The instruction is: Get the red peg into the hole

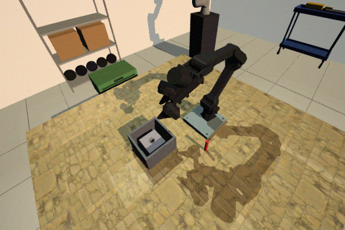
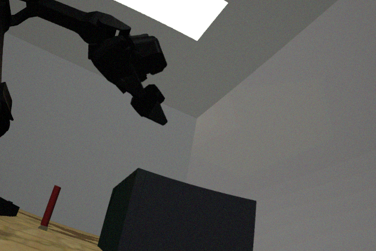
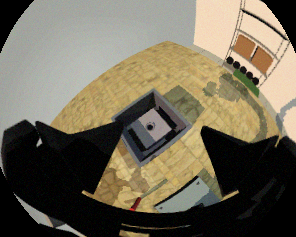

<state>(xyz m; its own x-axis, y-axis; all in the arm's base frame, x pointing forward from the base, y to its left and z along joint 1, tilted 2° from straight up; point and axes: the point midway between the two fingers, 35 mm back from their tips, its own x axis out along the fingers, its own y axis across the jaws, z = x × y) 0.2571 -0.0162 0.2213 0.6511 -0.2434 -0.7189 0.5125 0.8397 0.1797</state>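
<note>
Now: the red peg 14 cm behind my gripper tip, 16 cm to the left of it and 18 cm below it. Also, from my gripper tip: plate (6 cm ahead, 1 cm to the left, 17 cm below); then grey box (6 cm ahead, 1 cm to the left, 19 cm below).
</note>
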